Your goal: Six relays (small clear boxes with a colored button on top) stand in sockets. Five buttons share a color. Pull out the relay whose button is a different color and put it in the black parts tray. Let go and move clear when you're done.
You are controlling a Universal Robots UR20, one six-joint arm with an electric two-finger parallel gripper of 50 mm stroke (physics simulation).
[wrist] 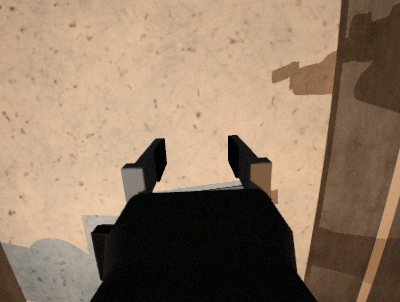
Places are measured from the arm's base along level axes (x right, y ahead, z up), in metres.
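Where they show: gripper, fingertip midpoint: (196, 149).
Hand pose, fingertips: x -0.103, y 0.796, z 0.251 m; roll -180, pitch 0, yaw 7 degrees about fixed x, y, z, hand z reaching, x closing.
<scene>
After its pixels a point has its place.
My gripper (196, 149) {x -0.103, y 0.796, z 0.251 m} is open in the wrist view, with bare speckled table showing between its two fingertips and no object between them. The relays, their sockets and their colored buttons do not show in this view. I cannot make out the black parts tray for certain. A small dark upright shape (99, 250) {x -0.341, y 0.405, z -0.037 m} shows at the lower left, partly hidden behind the black gripper body; I cannot tell what it is.
The speckled table top (125, 75) {x -0.262, y 0.864, z -0.054 m} lies below. A brown wood-like surface (370, 175) with a light stripe runs down the right side. A thin pale edge (200, 188) {x -0.078, y 0.608, z -0.054 m} shows just behind the fingers, mostly hidden. Shadows fall at the upper right and lower left.
</scene>
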